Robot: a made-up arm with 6 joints. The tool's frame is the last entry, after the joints.
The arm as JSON. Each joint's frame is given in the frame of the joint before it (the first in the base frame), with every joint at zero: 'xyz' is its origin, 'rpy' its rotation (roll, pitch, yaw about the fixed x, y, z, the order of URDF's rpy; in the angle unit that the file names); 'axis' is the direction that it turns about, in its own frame. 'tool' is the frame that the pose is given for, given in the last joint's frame.
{
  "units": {
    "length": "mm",
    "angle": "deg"
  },
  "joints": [
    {
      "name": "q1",
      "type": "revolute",
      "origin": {
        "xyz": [
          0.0,
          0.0,
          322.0
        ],
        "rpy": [
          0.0,
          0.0,
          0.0
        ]
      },
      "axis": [
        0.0,
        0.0,
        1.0
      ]
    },
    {
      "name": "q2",
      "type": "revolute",
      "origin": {
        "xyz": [
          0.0,
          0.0,
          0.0
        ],
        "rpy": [
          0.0,
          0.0,
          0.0
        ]
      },
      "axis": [
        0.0,
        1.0,
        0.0
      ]
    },
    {
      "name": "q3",
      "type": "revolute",
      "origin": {
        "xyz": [
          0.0,
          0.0,
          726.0
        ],
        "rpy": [
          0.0,
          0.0,
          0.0
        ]
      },
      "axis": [
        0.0,
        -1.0,
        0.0
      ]
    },
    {
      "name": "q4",
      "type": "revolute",
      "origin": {
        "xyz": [
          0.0,
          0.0,
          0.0
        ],
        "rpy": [
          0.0,
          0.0,
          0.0
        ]
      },
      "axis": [
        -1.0,
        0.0,
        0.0
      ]
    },
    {
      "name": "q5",
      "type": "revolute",
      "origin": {
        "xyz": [
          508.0,
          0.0,
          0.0
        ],
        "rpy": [
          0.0,
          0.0,
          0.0
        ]
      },
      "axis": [
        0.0,
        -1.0,
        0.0
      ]
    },
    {
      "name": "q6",
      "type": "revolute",
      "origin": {
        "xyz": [
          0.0,
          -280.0,
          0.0
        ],
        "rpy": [
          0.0,
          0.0,
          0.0
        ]
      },
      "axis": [
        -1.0,
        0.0,
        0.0
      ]
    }
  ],
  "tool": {
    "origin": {
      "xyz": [
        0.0,
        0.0,
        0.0
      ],
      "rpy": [
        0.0,
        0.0,
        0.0
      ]
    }
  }
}
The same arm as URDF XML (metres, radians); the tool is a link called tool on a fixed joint. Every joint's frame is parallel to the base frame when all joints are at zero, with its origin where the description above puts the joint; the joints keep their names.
<robot name="arm">
  <link name="base_link"/>
  <link name="link1"/>
  <link name="link2"/>
  <link name="link3"/>
  <link name="link4"/>
  <link name="link5"/>
  <link name="link6"/>
  <link name="tool"/>
  <joint name="q1" type="continuous">
    <parent link="base_link"/>
    <child link="link1"/>
    <origin xyz="0 0 0.322" rpy="0 0 0"/>
    <axis xyz="0 0 1"/>
  </joint>
  <joint name="q2" type="continuous">
    <parent link="link1"/>
    <child link="link2"/>
    <origin xyz="0 0 0" rpy="0 0 0"/>
    <axis xyz="0 1 0"/>
  </joint>
  <joint name="q3" type="continuous">
    <parent link="link2"/>
    <child link="link3"/>
    <origin xyz="0 0 0.726" rpy="0 0 0"/>
    <axis xyz="0 -1 0"/>
  </joint>
  <joint name="q4" type="continuous">
    <parent link="link3"/>
    <child link="link4"/>
    <origin xyz="0 0 0" rpy="0 0 0"/>
    <axis xyz="-1 0 0"/>
  </joint>
  <joint name="q5" type="continuous">
    <parent link="link4"/>
    <child link="link5"/>
    <origin xyz="0.508 0 0" rpy="0 0 0"/>
    <axis xyz="0 -1 0"/>
  </joint>
  <joint name="q6" type="continuous">
    <parent link="link5"/>
    <child link="link6"/>
    <origin xyz="0 -0.28 0" rpy="0 0 0"/>
    <axis xyz="-1 0 0"/>
  </joint>
  <joint name="tool_fixed" type="fixed">
    <parent link="link6"/>
    <child link="tool"/>
    <origin xyz="0 0 0" rpy="0 0 0"/>
  </joint>
</robot>

